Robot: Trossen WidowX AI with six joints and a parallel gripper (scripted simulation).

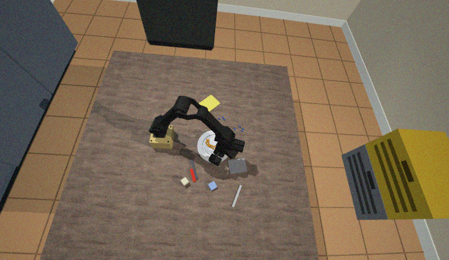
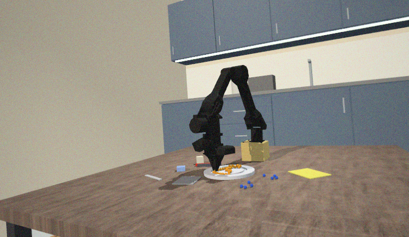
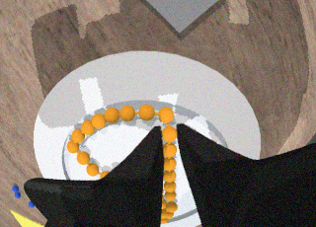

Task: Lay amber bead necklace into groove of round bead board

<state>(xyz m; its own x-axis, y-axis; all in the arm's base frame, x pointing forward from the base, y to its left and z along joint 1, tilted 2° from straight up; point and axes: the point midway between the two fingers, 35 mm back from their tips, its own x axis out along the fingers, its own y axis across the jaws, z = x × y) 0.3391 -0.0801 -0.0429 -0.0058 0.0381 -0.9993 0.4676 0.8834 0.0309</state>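
Right now the grey square tile is 100 mm ahead of my gripper tip, 70 mm to the right of it and 10 mm below it. Also, from my gripper tip: cream cube (190 mm behind, 170 mm to the right); red stick (150 mm behind, 110 mm to the right, 10 mm below); light blue cube (40 mm behind, 180 mm to the right, 10 mm below).
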